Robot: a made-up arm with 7 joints.
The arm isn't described. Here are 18 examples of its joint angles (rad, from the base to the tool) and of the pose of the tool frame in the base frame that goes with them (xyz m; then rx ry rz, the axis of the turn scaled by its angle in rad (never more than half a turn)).
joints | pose
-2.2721 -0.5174 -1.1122 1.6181 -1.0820 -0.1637 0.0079 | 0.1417 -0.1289 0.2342 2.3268 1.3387 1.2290
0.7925 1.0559 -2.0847 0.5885 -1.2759 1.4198 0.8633 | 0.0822 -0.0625 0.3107 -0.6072 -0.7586 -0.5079
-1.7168 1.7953 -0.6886 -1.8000 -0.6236 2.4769 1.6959 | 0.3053 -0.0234 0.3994 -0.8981 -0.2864 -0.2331
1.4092 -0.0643 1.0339 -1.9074 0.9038 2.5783 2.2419 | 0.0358 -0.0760 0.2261 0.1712 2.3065 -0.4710
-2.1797 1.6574 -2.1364 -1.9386 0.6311 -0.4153 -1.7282 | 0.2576 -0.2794 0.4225 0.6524 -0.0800 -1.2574
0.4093 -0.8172 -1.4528 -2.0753 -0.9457 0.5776 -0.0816 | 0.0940 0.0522 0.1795 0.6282 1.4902 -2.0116
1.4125 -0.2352 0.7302 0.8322 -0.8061 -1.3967 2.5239 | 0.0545 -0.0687 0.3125 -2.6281 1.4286 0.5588
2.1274 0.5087 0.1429 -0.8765 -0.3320 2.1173 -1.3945 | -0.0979 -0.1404 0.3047 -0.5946 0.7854 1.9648
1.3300 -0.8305 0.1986 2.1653 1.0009 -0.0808 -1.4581 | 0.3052 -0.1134 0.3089 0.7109 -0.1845 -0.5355
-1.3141 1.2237 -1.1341 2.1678 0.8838 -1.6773 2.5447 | 0.0535 0.1768 0.3314 -1.5068 0.7063 0.4520
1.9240 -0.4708 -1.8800 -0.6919 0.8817 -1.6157 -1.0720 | 0.0002 -0.0685 0.2931 1.0456 -1.9014 2.2331
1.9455 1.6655 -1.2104 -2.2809 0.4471 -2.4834 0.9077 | -0.0615 -0.1780 0.3459 -1.8133 -0.8328 1.1225
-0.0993 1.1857 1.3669 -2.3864 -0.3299 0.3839 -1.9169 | 0.2435 -0.0924 0.5290 -0.4876 -0.4589 -1.1519
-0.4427 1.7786 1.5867 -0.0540 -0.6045 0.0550 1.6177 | 0.0365 -0.0505 0.4778 1.8506 -0.7230 -0.0687
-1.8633 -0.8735 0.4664 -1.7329 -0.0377 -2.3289 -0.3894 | 0.1948 -0.2144 0.2629 -1.7866 -0.2286 -2.2901
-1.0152 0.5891 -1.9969 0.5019 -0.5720 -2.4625 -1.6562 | 0.0570 0.0834 0.2176 -0.4919 -0.1917 0.7040
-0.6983 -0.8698 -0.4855 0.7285 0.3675 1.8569 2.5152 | 0.0924 -0.3002 0.1991 -2.0290 1.4411 -0.6780
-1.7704 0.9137 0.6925 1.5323 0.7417 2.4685 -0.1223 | -0.1325 -0.1508 0.3989 1.6779 -1.5207 0.7205
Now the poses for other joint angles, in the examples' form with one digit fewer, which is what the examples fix.
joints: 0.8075 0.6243 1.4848 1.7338 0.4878 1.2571 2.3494
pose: 0.348 0.019 0.412 1.288 0.522 -0.506
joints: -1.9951 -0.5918 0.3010 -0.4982 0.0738 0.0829 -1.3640
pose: 0.228 -0.169 0.302 -0.046 0.152 -0.527
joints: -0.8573 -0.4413 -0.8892 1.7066 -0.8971 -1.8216 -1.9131
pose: 0.053 0.004 0.182 -0.171 -0.738 0.635
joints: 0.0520 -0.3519 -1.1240 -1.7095 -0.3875 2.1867 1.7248
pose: 0.206 0.131 0.328 1.976 2.355 0.419
